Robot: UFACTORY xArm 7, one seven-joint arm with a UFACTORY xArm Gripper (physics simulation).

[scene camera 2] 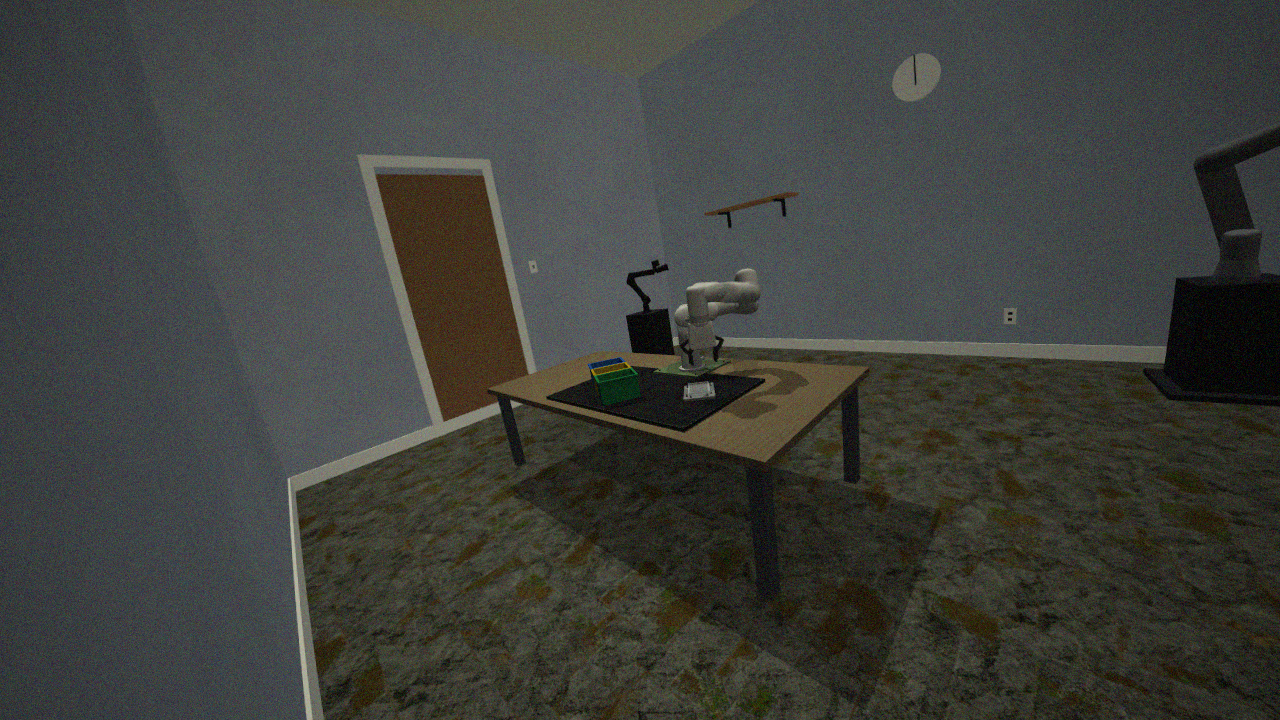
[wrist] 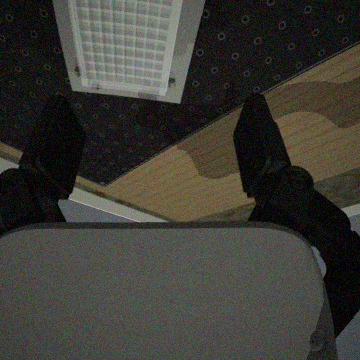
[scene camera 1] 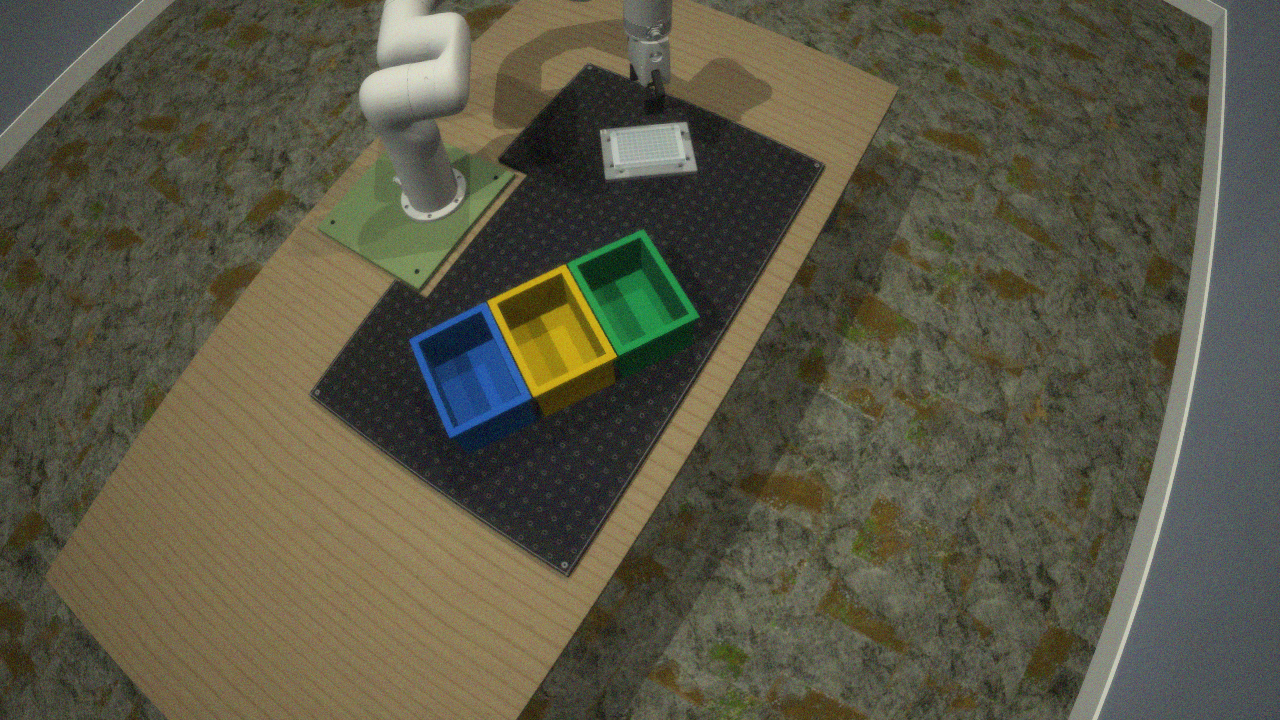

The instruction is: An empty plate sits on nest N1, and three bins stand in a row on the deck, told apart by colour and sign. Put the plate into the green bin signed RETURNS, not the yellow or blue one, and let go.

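Places are measured from the arm's base along level axes (x back, y right, z up), in millimetres.
Where they show: gripper, fingertip midpoint: (scene camera 2: 703, 362) (wrist: 157, 113) (scene camera 1: 646, 95); arm's base, origin of the base link: (scene camera 2: 692, 368) (scene camera 1: 434, 195).
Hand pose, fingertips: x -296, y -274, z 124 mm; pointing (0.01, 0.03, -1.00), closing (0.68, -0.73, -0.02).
Note:
Things, the pixels of their centre, and the offset from my fingertips. "spot": a spot on its surface instead. Level surfaces: height alone.
- plate, body centre: (wrist: 124, 21) (scene camera 1: 647, 146) (scene camera 2: 698, 388) dz -103, dx -16, dy +29 mm
- pale nest, body centre: (wrist: 125, 17) (scene camera 1: 647, 149) (scene camera 2: 698, 390) dz -111, dx -16, dy +29 mm
- blue bin, surface spot: (scene camera 1: 474, 380) spot: dz -116, dx +22, dy +547 mm
- black perforated deck, its level: dz -122 mm
- wooden table, its level: dz -134 mm
The plate (scene camera 1: 646, 145) (scene camera 2: 699, 390) (wrist: 125, 45), whitish with a grid of wells, sits level on the pale nest (scene camera 1: 648, 171) (wrist: 190, 45). My gripper (scene camera 1: 648, 94) (scene camera 2: 703, 358) (wrist: 157, 113) is open and empty, above the deck and apart from the plate. In the wrist view the plate lies ahead of the fingertips, left of the middle, its far part cut off by the top edge. The green bin (scene camera 1: 637, 304) (scene camera 2: 617, 387), yellow bin (scene camera 1: 554, 340) and blue bin (scene camera 1: 474, 380) stand touching in a row, empty inside. Their signs do not show legibly.
The black perforated deck (scene camera 1: 554, 483) (scene camera 2: 662, 413) lies on the wooden table (scene camera 1: 268, 537) (scene camera 2: 760, 438). The arm's base stands on a green mounting plate (scene camera 1: 366, 223) beside the deck. The bin walls rise above the deck, with the green bin nearest the nest.

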